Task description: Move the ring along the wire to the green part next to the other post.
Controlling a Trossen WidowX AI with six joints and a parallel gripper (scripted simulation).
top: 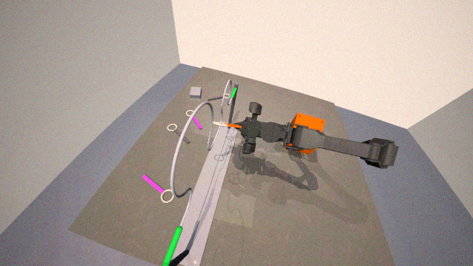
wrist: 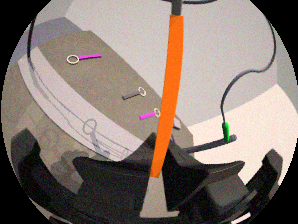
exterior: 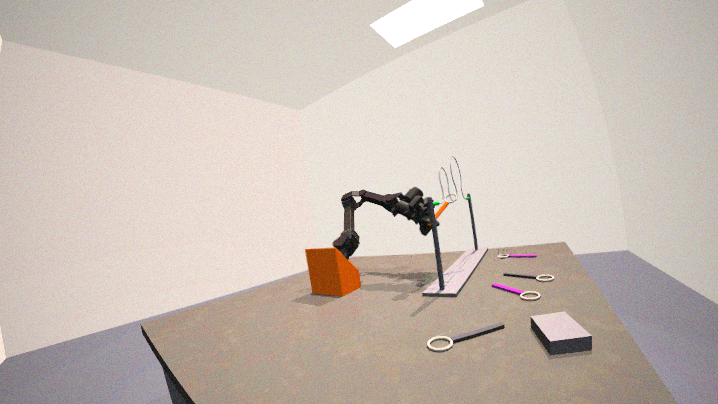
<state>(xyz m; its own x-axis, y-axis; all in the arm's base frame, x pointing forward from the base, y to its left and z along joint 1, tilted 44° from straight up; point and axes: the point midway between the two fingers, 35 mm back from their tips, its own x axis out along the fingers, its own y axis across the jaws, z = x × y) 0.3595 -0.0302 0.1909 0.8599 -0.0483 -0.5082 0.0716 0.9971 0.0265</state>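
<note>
The ring with orange handle is 6 cm to the left of my gripper tip, 6 cm above it and 2 cm ahead of it. Also, from my gripper tip: grey block 43 cm to the right, 29 cm ahead, 19 cm below.
</note>
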